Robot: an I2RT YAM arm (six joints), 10 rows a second.
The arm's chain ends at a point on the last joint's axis. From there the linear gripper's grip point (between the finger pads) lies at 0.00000 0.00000 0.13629 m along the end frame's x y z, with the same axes.
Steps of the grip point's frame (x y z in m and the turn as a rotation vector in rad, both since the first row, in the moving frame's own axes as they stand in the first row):
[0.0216, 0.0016, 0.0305, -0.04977, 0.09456, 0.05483]
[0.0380, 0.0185, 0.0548, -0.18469, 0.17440, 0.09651]
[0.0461, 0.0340, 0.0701, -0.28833, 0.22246, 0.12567]
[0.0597, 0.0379, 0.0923, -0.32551, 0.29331, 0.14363]
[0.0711, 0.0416, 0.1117, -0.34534, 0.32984, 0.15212]
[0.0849, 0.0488, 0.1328, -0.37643, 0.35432, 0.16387]
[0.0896, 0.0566, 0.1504, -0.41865, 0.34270, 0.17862]
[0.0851, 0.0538, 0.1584, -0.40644, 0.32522, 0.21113]
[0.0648, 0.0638, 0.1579, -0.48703, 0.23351, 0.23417]
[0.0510, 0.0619, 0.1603, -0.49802, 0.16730, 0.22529]
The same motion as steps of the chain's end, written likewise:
[0.0089, -0.0055, 0.0313, -0.04977, 0.09456, 0.05483]
[0.0157, -0.0075, 0.0592, -0.18469, 0.17440, 0.09651]
[0.0190, -0.0062, 0.0790, -0.28833, 0.22246, 0.12567]
[0.0243, -0.0077, 0.1052, -0.32551, 0.29331, 0.14363]
[0.0315, -0.0069, 0.1269, -0.34534, 0.32984, 0.15212]
[0.0430, -0.0039, 0.1506, -0.37643, 0.35432, 0.16387]
[0.0503, -0.0015, 0.1698, -0.41865, 0.34270, 0.17862]
[0.0488, -0.0033, 0.1764, -0.40644, 0.32522, 0.21113]
[0.0423, -0.0024, 0.1772, -0.48703, 0.23351, 0.23417]
[0.0369, -0.0048, 0.1786, -0.49802, 0.16730, 0.22529]

